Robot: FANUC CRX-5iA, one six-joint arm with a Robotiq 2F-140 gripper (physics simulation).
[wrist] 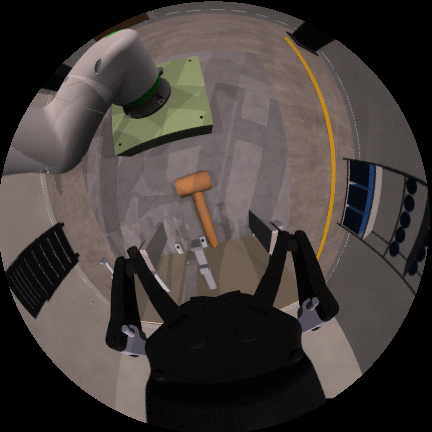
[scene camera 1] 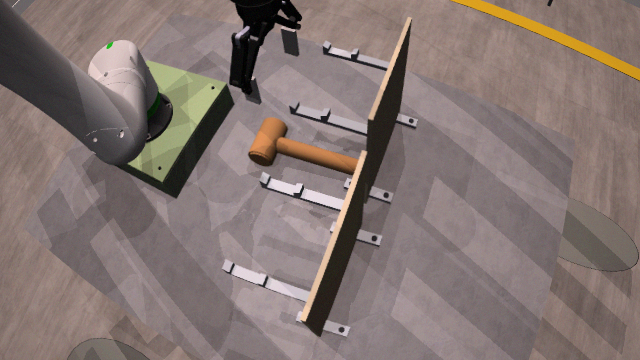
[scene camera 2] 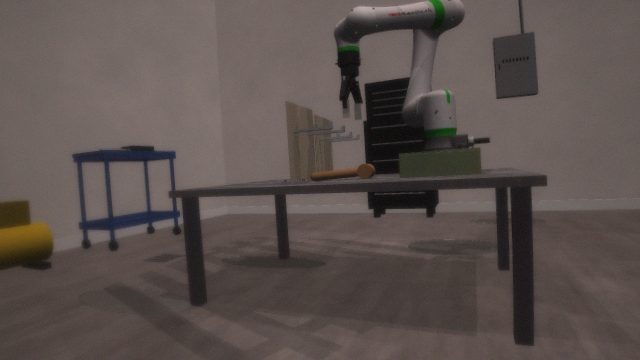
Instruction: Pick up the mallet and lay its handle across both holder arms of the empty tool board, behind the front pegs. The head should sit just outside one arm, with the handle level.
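Frame: origin at the arm's base, x back, y right, z up, level; centimetres.
Where they show: gripper, fingertip midpoint: (wrist: 206, 224) (scene camera 1: 273, 75) (scene camera 2: 352, 118); arm's base, link origin: (wrist: 145, 96) (scene camera 1: 147, 118) (scene camera 2: 442, 151).
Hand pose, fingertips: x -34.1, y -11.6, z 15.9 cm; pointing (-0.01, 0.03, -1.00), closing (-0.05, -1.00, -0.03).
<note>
Each offset is from my fingertips to the top centre of the thing. "*": to the spot under its first point.
An orange-brown mallet @(dx -7.2, dy +1.9, dz -19.2 cm) (scene camera 1: 315, 152) (scene camera 2: 366, 171) (wrist: 205, 220) lies on the table, its head toward the green base and its handle end near the gap between two upright boards. The upper board in scene camera 1 (scene camera 1: 392, 82) (scene camera 2: 299, 140) and the lower board (scene camera 1: 337, 255) each carry two grey holder arms with pegs; no tool shows on either. One upper-board arm (scene camera 1: 342, 123) and one lower-board arm (scene camera 1: 320, 199) flank the mallet in that view. My gripper (scene camera 1: 272, 66) (scene camera 2: 352, 112) (wrist: 206, 224) is open and empty, high above the table, away from the mallet.
The green base block (scene camera 1: 192, 100) (scene camera 2: 440, 162) (wrist: 185, 107) carries the robot arm beside the mallet head. Holder arms stick out from both boards toward the base. Board feet @(* dx -25.0, dy +4.1, dz -24.2 cm) (scene camera 1: 382, 194) @(* dx -26.6, dy +14.1, dz -24.2 cm) (scene camera 1: 371, 237) extend behind. A blue cart (scene camera 2: 125, 155) stands beyond the table.
</note>
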